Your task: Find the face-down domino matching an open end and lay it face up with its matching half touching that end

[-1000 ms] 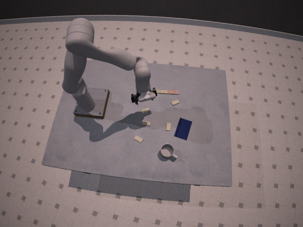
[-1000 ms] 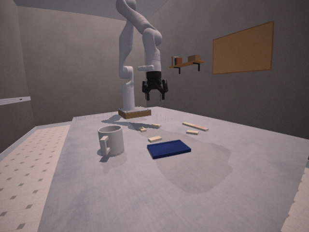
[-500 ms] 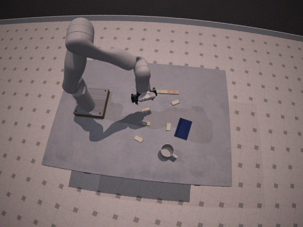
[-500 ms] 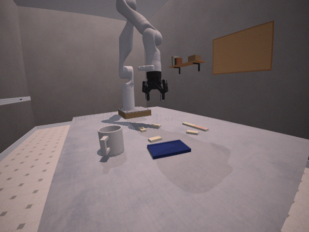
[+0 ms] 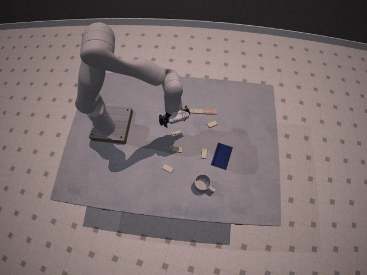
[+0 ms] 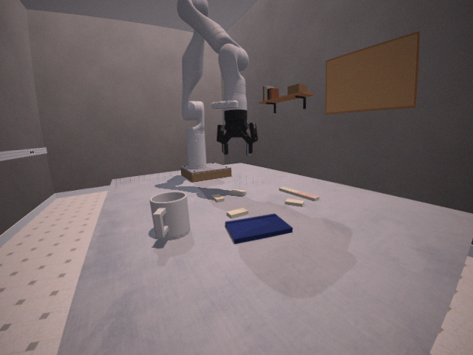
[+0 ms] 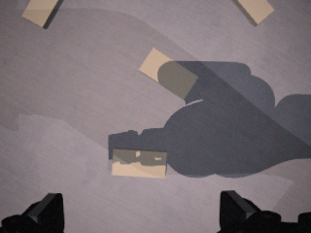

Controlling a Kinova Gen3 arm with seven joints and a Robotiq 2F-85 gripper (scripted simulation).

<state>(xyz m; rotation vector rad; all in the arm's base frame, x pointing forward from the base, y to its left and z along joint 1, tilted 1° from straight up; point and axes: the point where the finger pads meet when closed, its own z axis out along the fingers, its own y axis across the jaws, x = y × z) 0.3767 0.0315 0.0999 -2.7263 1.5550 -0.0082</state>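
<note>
My hand is 140 mm above the cream domino.
</note>
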